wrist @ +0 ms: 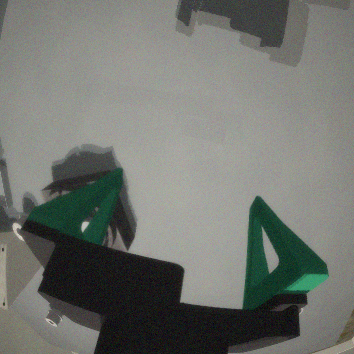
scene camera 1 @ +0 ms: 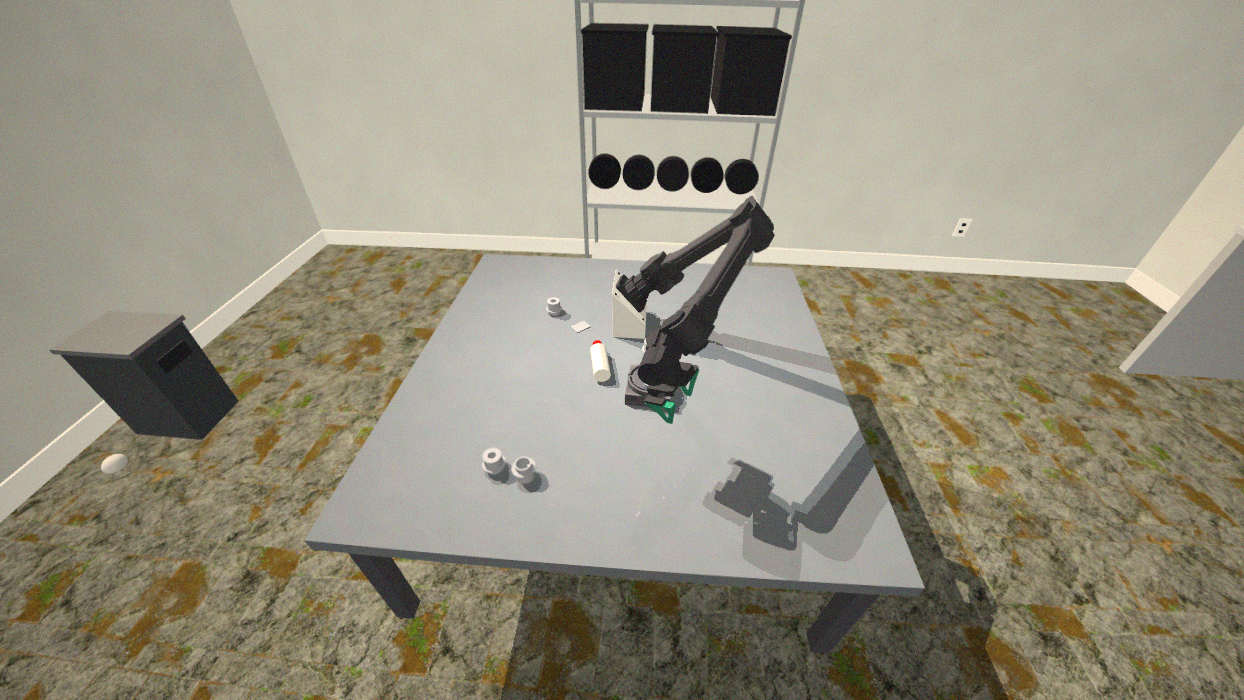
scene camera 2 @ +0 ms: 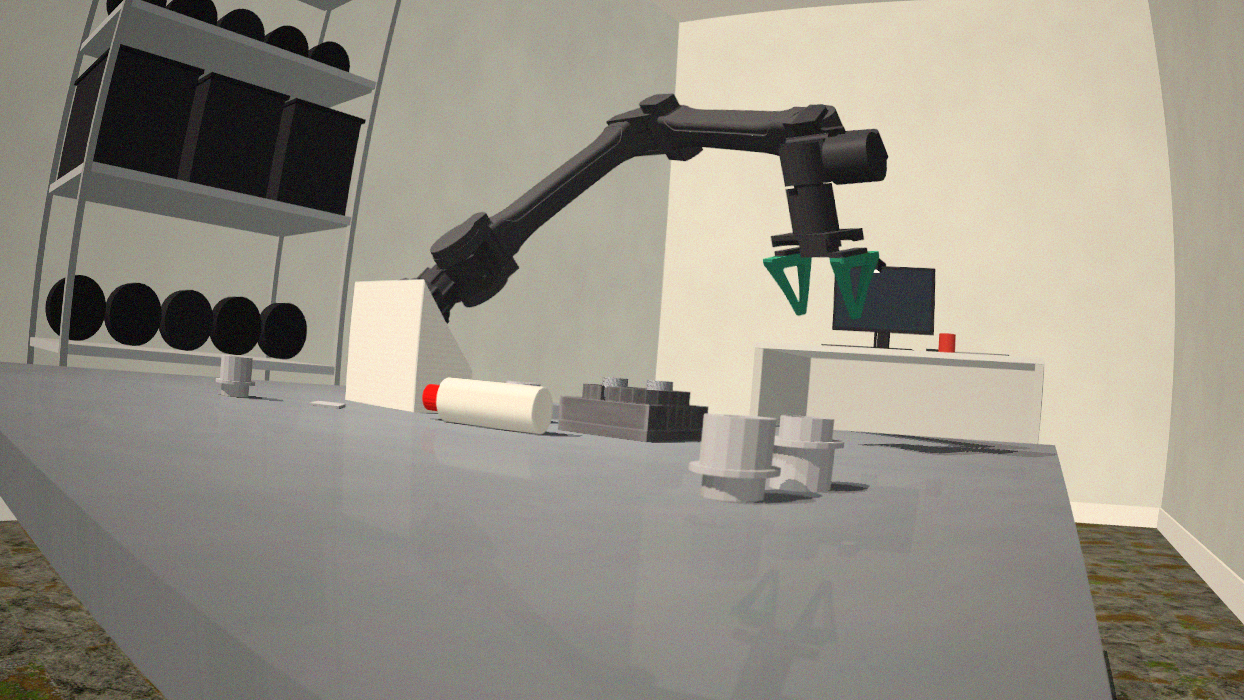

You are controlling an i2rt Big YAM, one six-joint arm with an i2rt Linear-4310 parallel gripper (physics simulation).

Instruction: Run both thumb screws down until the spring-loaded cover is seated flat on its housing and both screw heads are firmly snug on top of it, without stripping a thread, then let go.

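Frame: origin at the arm's base, x ahead, y left, z up, level; metres.
Seen in the pictures: gripper, fingertip midpoint: [wrist: 188,188] [scene camera 1: 679,408] [scene camera 2: 828,316]; arm's base, link origin: [scene camera 1: 629,294] [scene camera 2: 407,322].
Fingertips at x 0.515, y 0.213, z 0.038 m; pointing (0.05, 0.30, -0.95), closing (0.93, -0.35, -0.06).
Offsets run from my fingertips to a thing's top centre. "spot": to the spot under its first point.
The dark square housing {dx -0.200, dy -0.095, dz -0.098 m} [scene camera 1: 640,398] [scene camera 2: 603,417] sits mid-table; my arm hides much of it in scene camera 1, and my left finger covers much of it in the wrist view. The dark stepped cover {spot: dx -0.151, dy -0.134, dz -0.107 m} [scene camera 2: 648,397] is on top of it. Two light grey screw heads {dx -0.232, dy -0.097, dz -0.088 m} [scene camera 2: 615,382] {dx -0.168, dy -0.093, dz -0.088 m} [scene camera 2: 659,385] stand up from the cover at about equal height. One pale screw head {spot: dx -0.171, dy -0.087, dz -0.088 m} [wrist: 85,226] shows through the left finger's opening. I cannot tell whether the cover is flat or the heads touch it. My green-fingered gripper [scene camera 1: 680,406] [scene camera 2: 829,315] [wrist: 188,188] is open and empty, pointing down high above the table.
A white red-capped bottle {dx -0.280, dy -0.260, dz -0.104 m} [scene camera 1: 600,362] [scene camera 2: 495,404] lies beside the housing. Two grey flanged parts {spot: dx +0.162, dy -0.410, dz -0.106 m} [scene camera 1: 493,462] {spot: dx +0.167, dy -0.334, dz -0.107 m} [scene camera 1: 523,470] stand near the front left, another {dx -0.522, dy -0.484, dz -0.105 m} [scene camera 1: 553,306] [scene camera 2: 234,376] at the back left, near a small white tile {dx -0.458, dy -0.371, dz -0.151 m} [scene camera 1: 580,327]. The arm's white base block [scene camera 1: 628,316] [scene camera 2: 382,343] stands behind.
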